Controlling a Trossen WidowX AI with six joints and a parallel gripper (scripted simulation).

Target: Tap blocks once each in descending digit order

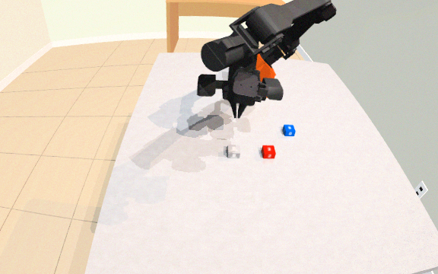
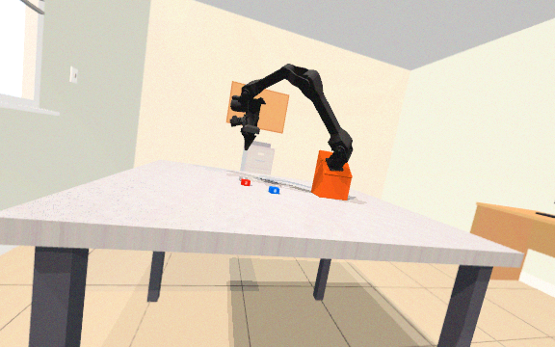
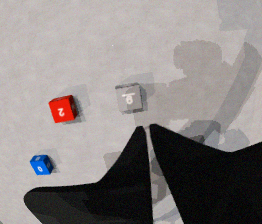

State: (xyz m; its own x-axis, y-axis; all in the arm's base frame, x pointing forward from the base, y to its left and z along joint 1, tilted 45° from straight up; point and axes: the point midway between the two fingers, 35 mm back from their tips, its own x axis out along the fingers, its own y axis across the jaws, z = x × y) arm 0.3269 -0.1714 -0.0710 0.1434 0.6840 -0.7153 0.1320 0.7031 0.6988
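Right now my gripper tip is 120 mm above the red block, 100 mm to the right of it and 10 mm short of it. Also, from my gripper tip: blue block (200 mm to the left, 120 mm below, 80 mm behind); then white-grey block (120 mm below, 10 mm behind).
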